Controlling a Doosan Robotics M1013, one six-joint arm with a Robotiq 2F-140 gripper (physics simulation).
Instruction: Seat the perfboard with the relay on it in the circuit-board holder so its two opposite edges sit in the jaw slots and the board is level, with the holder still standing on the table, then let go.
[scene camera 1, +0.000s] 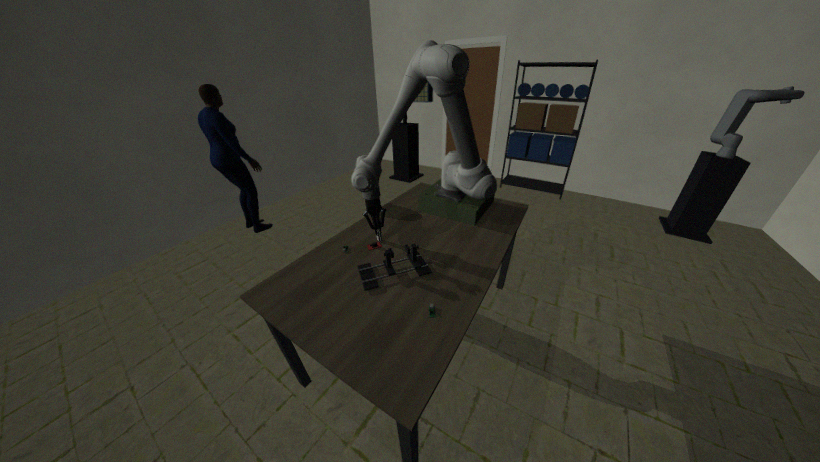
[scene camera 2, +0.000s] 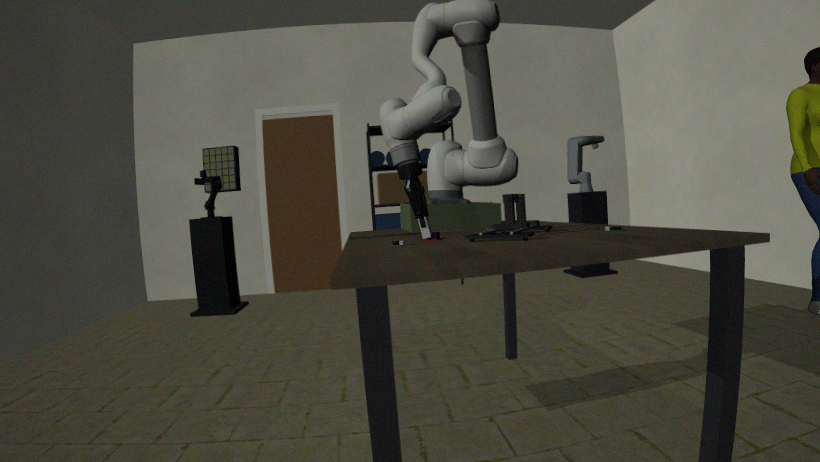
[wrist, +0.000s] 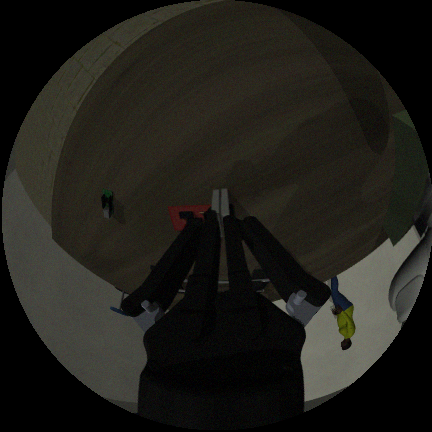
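The perfboard (scene camera 1: 373, 246) (scene camera 2: 432, 239) (wrist: 175, 217) is a small red board lying flat on the table, with dark parts on it; the relay's outline is partly hidden by the fingers in the wrist view. My gripper (scene camera 1: 378, 242) (scene camera 2: 425, 235) (wrist: 220, 197) is shut with nothing between its fingers. Its pale fingertips are low, at one end of the board, with the red surface to their left in the wrist view. Whether they touch the board I cannot tell. The black circuit-board holder (scene camera 1: 367, 276) (scene camera 2: 502, 234) stands on the table beside the board, its two upright jaws apart and no board between them.
One small green part (scene camera 1: 345, 249) (scene camera 2: 398, 242) (wrist: 107, 203) lies near the red board. Another green part (scene camera 1: 432, 311) (scene camera 2: 613, 228) lies beyond the holder. The green arm base (scene camera 1: 453, 204) (scene camera 2: 453, 216) stands on the table (scene camera 1: 367, 344) (scene camera 2: 550, 250).
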